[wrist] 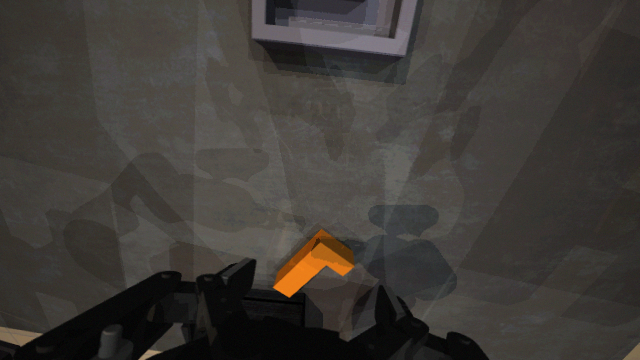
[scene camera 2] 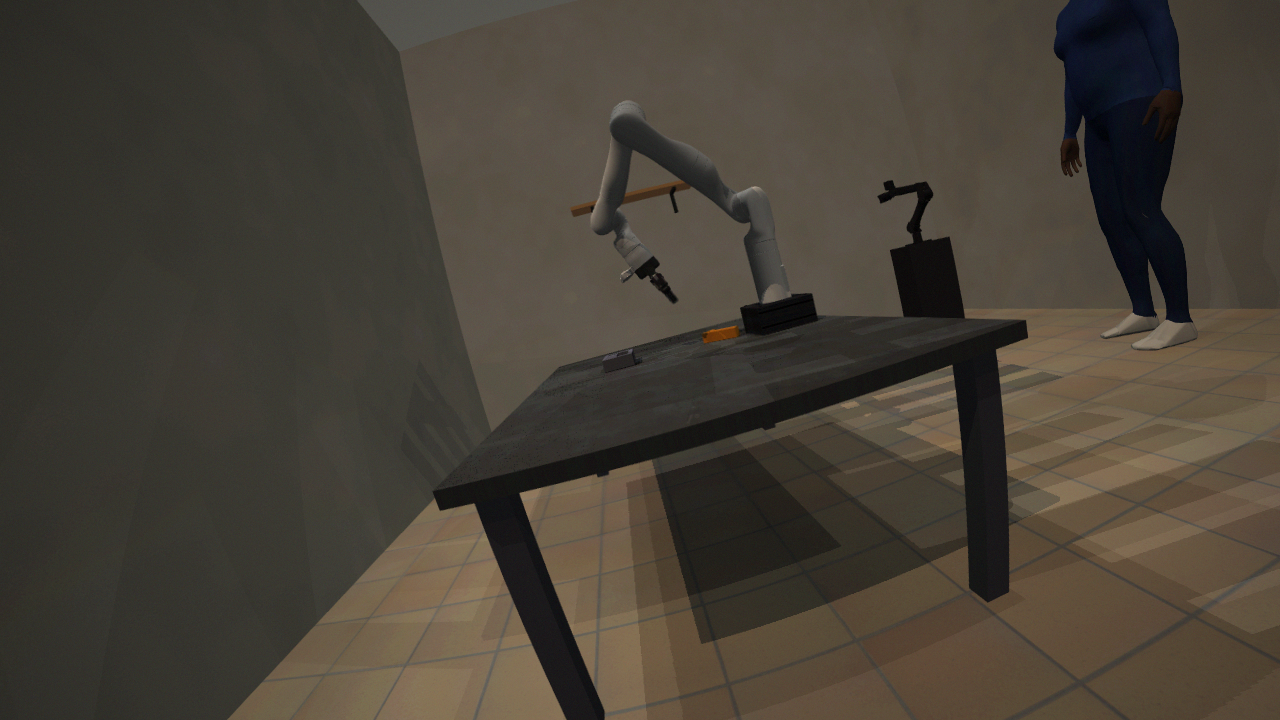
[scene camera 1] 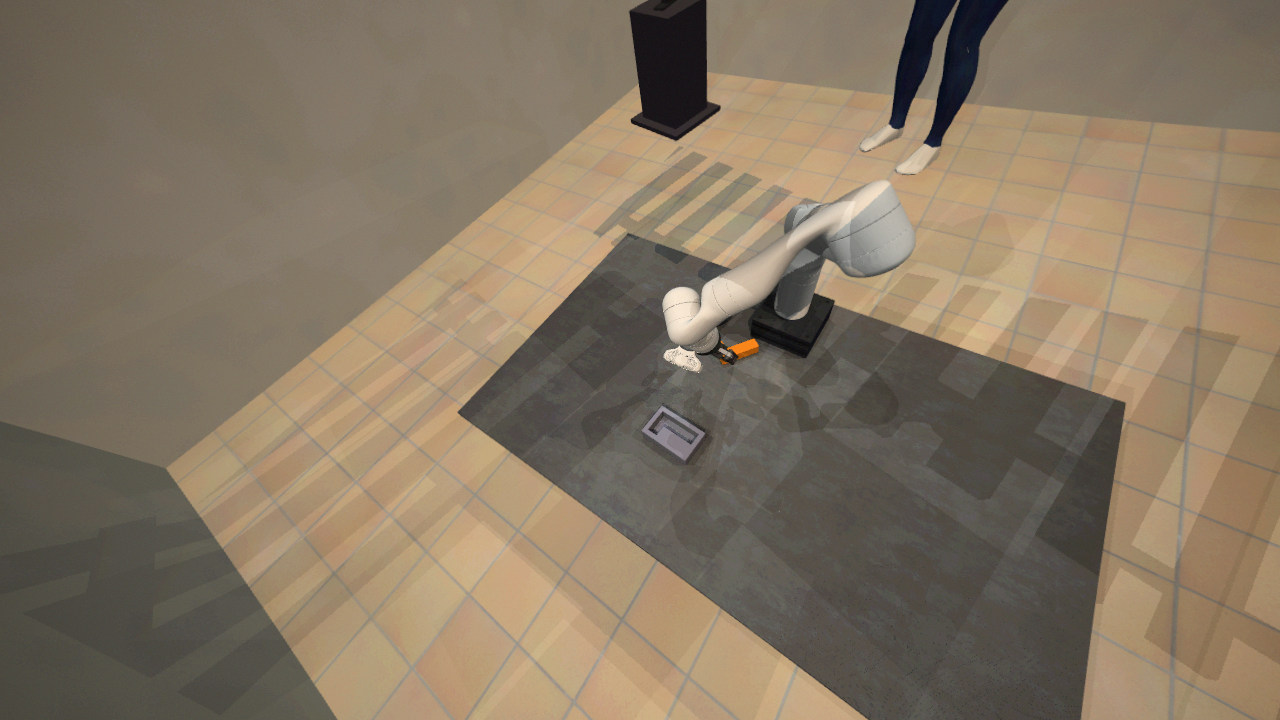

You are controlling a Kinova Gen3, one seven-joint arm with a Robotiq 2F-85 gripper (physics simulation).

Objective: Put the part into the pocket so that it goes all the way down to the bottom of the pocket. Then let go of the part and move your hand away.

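Pixels of known places: gripper, between the fingertips: [wrist: 313,285] [scene camera 2: 674,301]; arm's base, origin of its link: [scene camera 2: 774,300] [scene camera 1: 791,306].
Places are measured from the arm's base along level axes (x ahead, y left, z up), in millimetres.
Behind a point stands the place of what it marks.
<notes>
The orange L-shaped part [scene camera 1: 744,348] @(x 166, y -28, z -49 mm) [scene camera 2: 721,334] @(x 176, y -23, z -62 mm) [wrist: 299,273] @(x 173, y -35, z -49 mm) lies on the table near the robot's base. The grey block with the pocket [scene camera 1: 685,450] @(x 506, y 56, z -43 mm) [scene camera 2: 617,361] @(x 483, y 68, z -56 mm) [wrist: 330,42] @(x 450, y -8, z -43 mm) stands on the table, apart from the part; in the wrist view it is cut off by the top edge. An L-shaped part does not show in its pocket. My gripper [scene camera 1: 726,355] @(x 287, y -40, z 68 mm) [scene camera 2: 673,300] @(x 287, y -40, z 68 mm) [wrist: 313,285] @(x 287, y -40, z 68 mm) is open and empty. It hangs tilted above the table, higher than the part, with its fingertips slanting toward the base. In the wrist view the part shows between and beyond the fingertips.
The robot's black base [scene camera 1: 787,333] @(x 81, y 46, z -3 mm) [scene camera 2: 780,314] @(x 9, y 98, z -36 mm) stands on the dark table [scene camera 1: 895,537] @(x 338, y 502, z -79 mm) [scene camera 2: 662,402] @(x 309, y 636, z -79 mm), close behind the part. A black pedestal [scene camera 1: 671,67] [scene camera 2: 928,277] and a person [scene camera 1: 953,85] [scene camera 2: 1129,170] stand beyond the table. A wooden bar [scene camera 2: 640,194] is on the wall.
</notes>
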